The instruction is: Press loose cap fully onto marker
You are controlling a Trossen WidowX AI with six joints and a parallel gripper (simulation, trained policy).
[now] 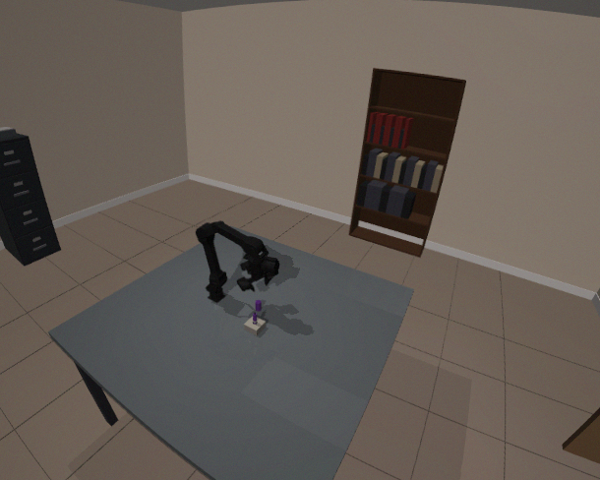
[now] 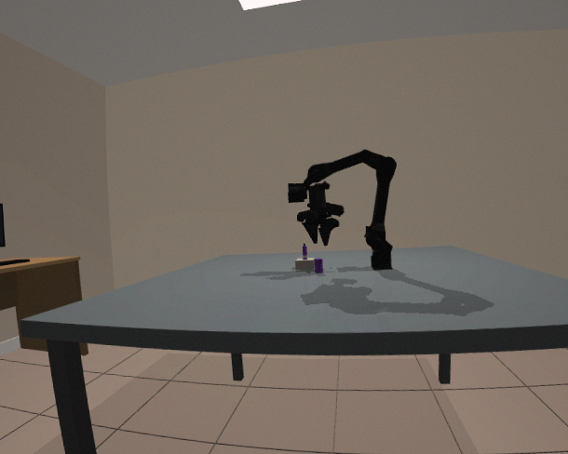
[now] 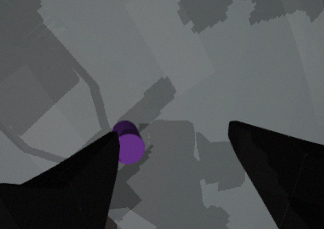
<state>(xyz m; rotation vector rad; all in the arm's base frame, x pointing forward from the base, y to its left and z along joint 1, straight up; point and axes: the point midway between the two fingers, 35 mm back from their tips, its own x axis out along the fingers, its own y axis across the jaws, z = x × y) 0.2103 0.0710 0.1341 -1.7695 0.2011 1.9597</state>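
Right now the purple cap is 10 mm ahead of my gripper tip, 30 mm to the right of it and 80 mm below it. Round my gripper tip: pale holder block: 70 mm ahead, 140 mm to the right, 80 mm below.
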